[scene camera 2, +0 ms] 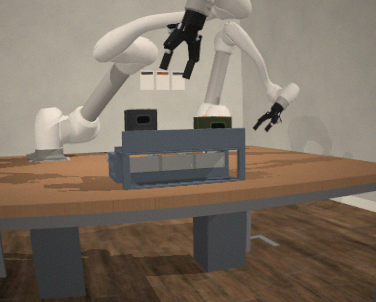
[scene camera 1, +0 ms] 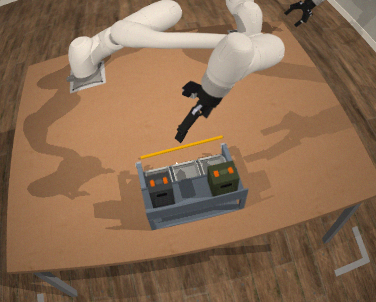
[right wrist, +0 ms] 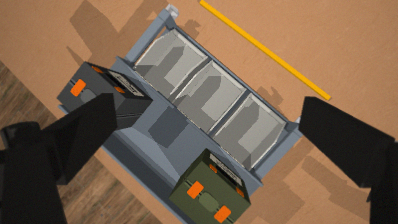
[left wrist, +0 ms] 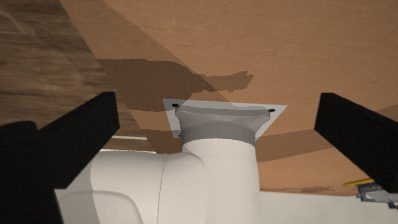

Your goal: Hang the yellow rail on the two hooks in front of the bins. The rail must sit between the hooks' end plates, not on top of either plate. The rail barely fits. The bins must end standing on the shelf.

Labels:
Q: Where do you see a base plate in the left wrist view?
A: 174,122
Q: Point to a blue-grey shelf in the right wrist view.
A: At 162,144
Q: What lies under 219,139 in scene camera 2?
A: A blue-grey shelf.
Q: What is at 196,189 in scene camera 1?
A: A blue-grey shelf.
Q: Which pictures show my right gripper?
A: Scene camera 2, scene camera 1 and the right wrist view only.

